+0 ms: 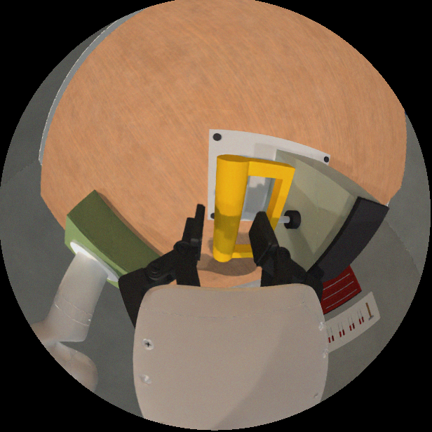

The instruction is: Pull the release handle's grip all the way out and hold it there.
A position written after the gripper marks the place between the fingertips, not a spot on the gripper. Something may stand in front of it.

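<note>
You'd see the gripper (228,219) here, and there's a yellow grip (232,171) as well.
</note>
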